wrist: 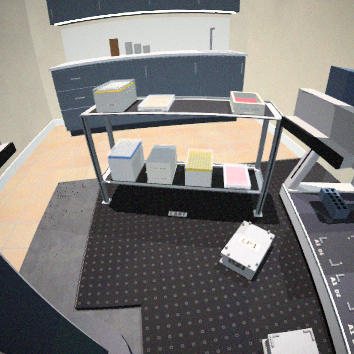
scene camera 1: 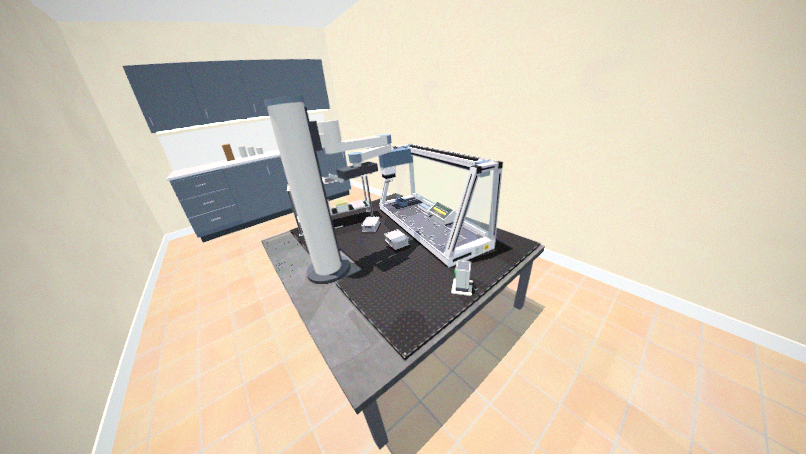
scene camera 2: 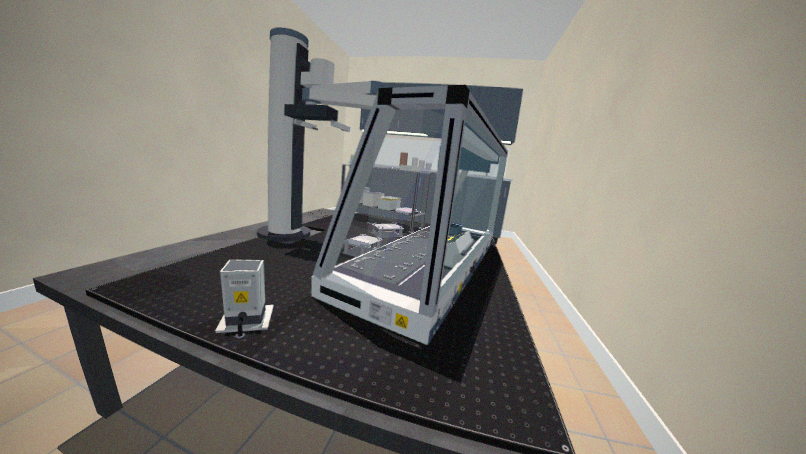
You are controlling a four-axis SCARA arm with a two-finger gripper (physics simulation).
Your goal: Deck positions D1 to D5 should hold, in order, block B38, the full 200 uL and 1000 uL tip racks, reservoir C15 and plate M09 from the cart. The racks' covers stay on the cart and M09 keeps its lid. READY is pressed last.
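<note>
My gripper (wrist: pixel 146 111) (scene camera 2: pixel 323 125) is open and empty, high up, facing the cart (wrist: pixel 270 165). In the wrist view, the top shelf holds a tall box with a yellow stripe (wrist: pixel 115 96), a flat peach plate (wrist: pixel 156 103) and a reservoir with red content (wrist: pixel 247 103). The lower shelf holds a box with a blue stripe (wrist: pixel 126 161), a grey block (wrist: pixel 161 165), a yellow-topped rack (wrist: pixel 199 169) and a pink plate (wrist: pixel 236 176). Their labels are too small to read. The deck (scene camera 1: pixel 417 223) (wrist: pixel 310 226) shows bare corner marks. The panel (scene camera 1: pixel 442 210) stands behind them.
Stand LP1 (wrist: pixel 247 250) (scene camera 1: pixel 370 223) and a second white stand (wrist: pixel 292 342) (scene camera 1: pixel 396 239) are between cart and deck. The deck's frame posts (scene camera 1: pixel 463 211) (scene camera 2: pixel 349 186) rise around it. A dark blue block (wrist: pixel 334 202) sits at the deck's cart end. A grey box (scene camera 2: pixel 242 290) (scene camera 1: pixel 463 275) stands near the table edge.
</note>
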